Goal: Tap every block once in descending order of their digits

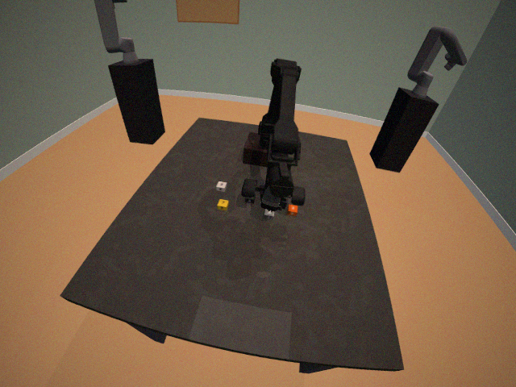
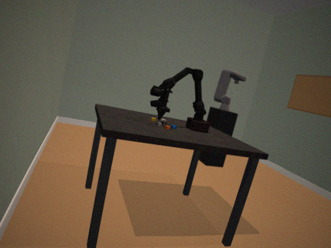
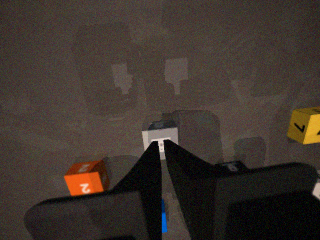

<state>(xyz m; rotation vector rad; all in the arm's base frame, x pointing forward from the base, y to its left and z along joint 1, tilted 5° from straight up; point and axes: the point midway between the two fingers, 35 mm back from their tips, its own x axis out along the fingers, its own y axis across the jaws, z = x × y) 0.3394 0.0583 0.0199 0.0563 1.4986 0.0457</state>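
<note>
Right now the grey block is 3 cm below my gripper tip and 1 cm behind it. Round my gripper tip: blue block 12 cm behind, 3 cm below, 2 cm to the left; black block 8 cm to the right, 7 cm behind, 3 cm below; orange block 8 cm to the left, 5 cm behind, 3 cm below.
</note>
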